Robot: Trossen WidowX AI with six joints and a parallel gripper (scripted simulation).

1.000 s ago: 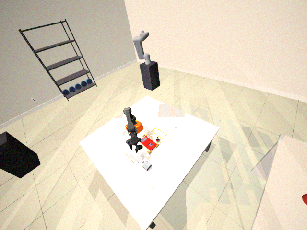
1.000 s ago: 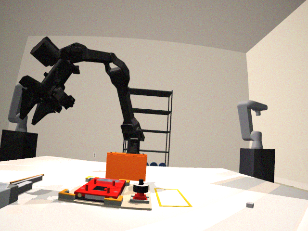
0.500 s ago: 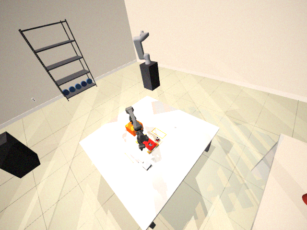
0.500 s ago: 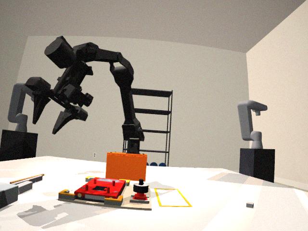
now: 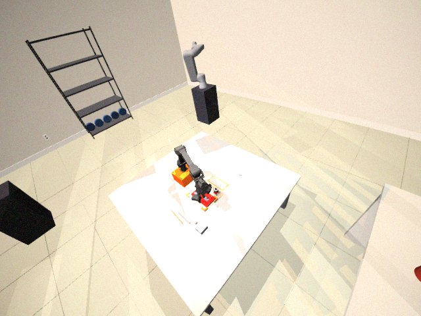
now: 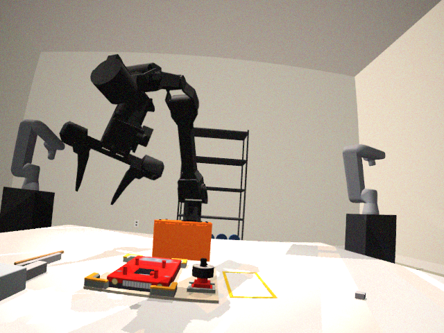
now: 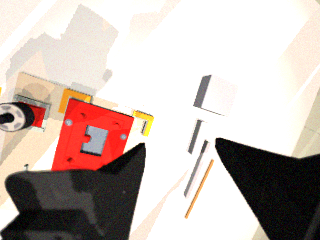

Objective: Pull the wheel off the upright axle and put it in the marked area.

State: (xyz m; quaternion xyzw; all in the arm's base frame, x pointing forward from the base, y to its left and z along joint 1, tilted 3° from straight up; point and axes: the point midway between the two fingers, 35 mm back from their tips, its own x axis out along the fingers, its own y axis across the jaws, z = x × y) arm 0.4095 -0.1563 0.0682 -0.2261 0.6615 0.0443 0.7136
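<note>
Right now the black wheel is 20 cm to the left of my gripper tip, 12 cm below it and 4 cm behind it. Also, from my gripper tip: orange rod (18 cm to the right, 15 cm below, 15 cm behind); grey block (14 cm below, 12 cm to the right, 8 cm ahead); small grey cube (49 cm to the left, 15 cm below, 1 cm ahead).
</note>
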